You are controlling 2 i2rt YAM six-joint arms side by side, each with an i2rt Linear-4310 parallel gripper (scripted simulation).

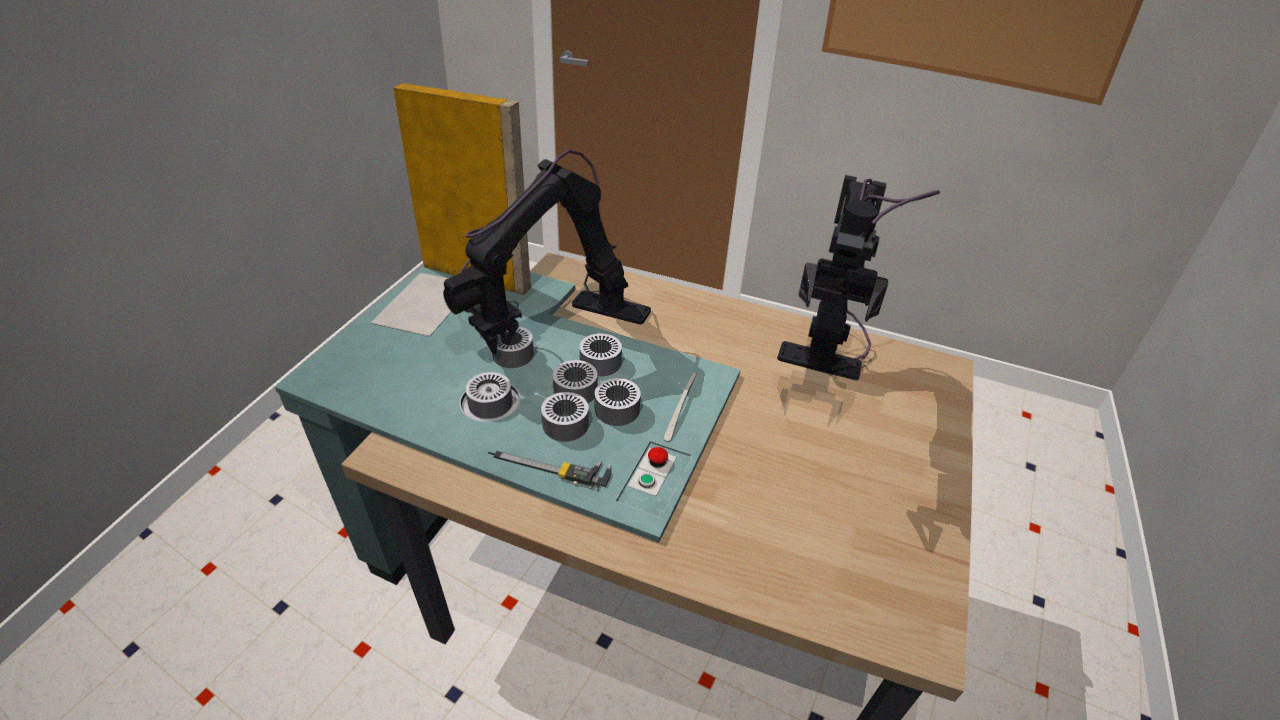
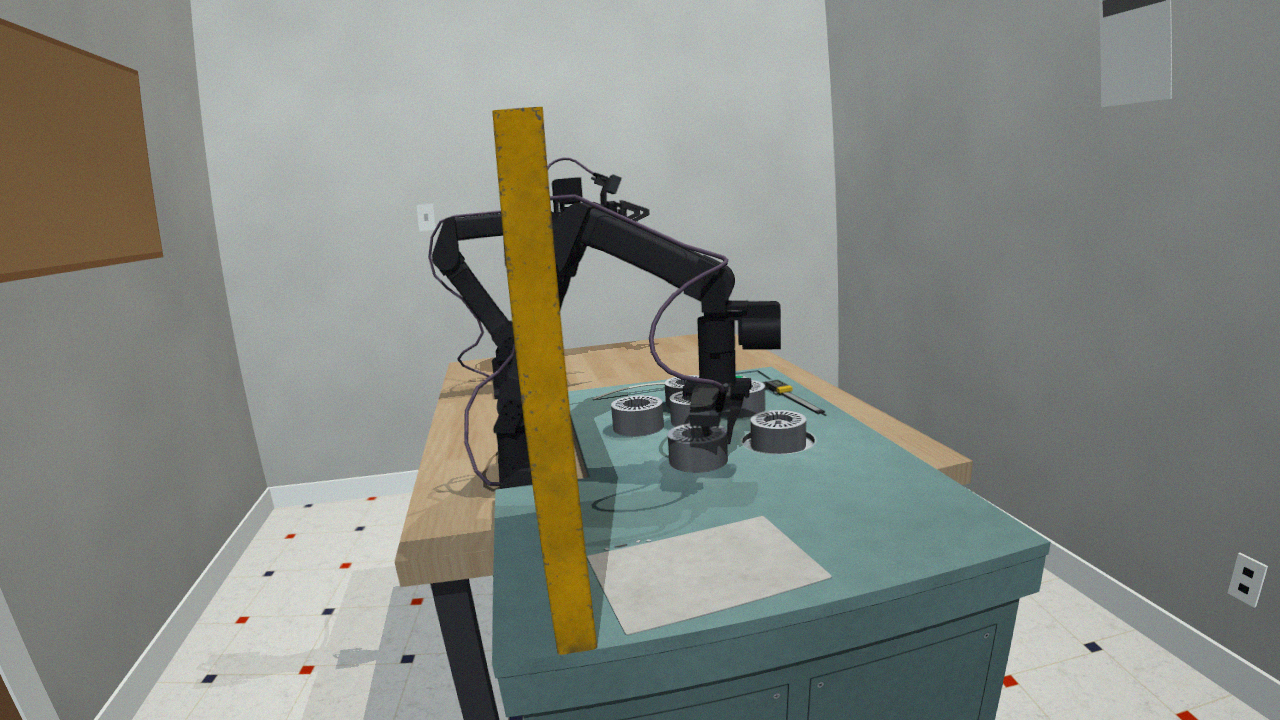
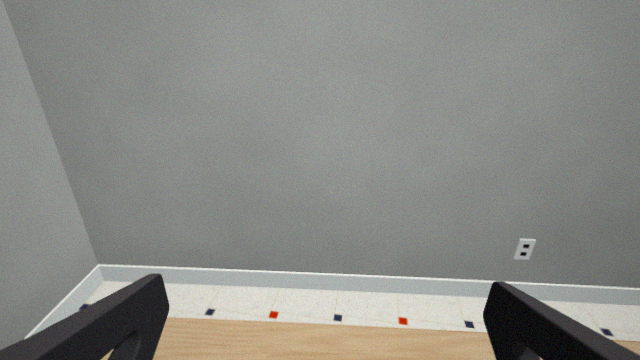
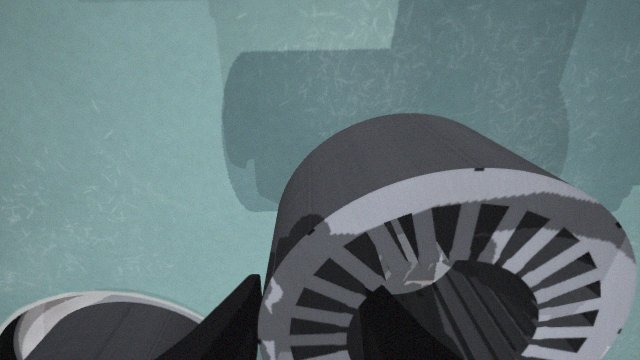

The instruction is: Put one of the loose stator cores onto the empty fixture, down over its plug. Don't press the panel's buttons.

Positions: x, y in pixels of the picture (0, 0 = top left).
Scene:
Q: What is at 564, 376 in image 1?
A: A stator core.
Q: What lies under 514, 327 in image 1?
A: My right gripper.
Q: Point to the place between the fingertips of my right gripper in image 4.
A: At 311, 289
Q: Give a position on a caliper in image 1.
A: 568, 471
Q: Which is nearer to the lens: the stator core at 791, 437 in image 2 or the pale sheet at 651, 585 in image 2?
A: The pale sheet.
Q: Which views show the pale sheet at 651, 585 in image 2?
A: Image 1 and image 2 only.

